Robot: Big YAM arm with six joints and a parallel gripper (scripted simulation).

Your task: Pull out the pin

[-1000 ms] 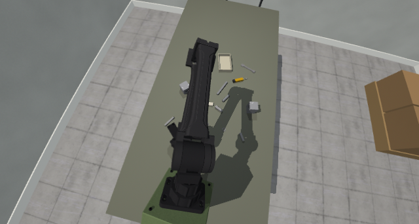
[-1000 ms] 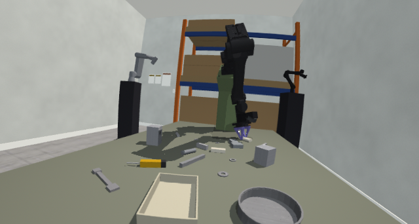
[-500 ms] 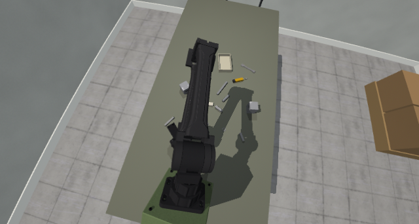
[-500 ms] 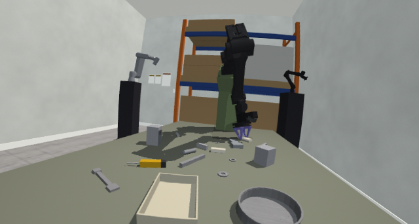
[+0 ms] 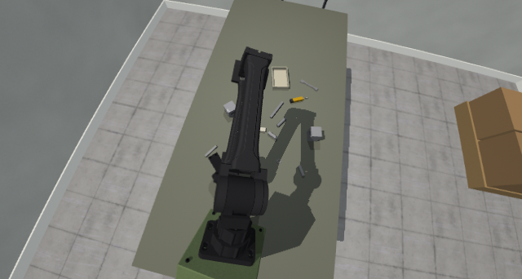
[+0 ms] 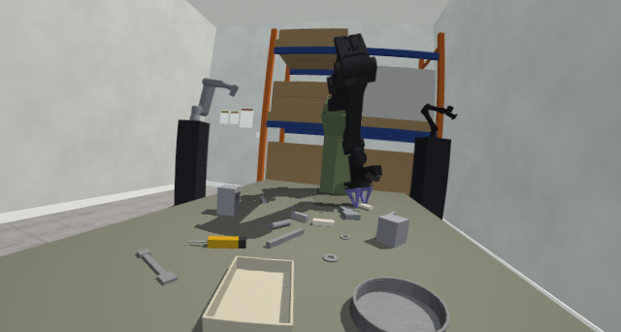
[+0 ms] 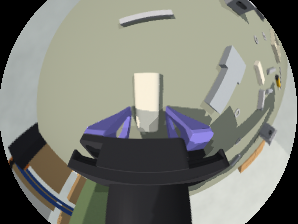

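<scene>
Right now my hand is 10 mm short of the cream pin and 10 mm to the right of it. Round my hand: cream tray 580 mm ahead, 280 mm to the right; cream piece 240 mm ahead, 170 mm to the right; round grey dish 600 mm ahead, 100 mm to the right.
</scene>
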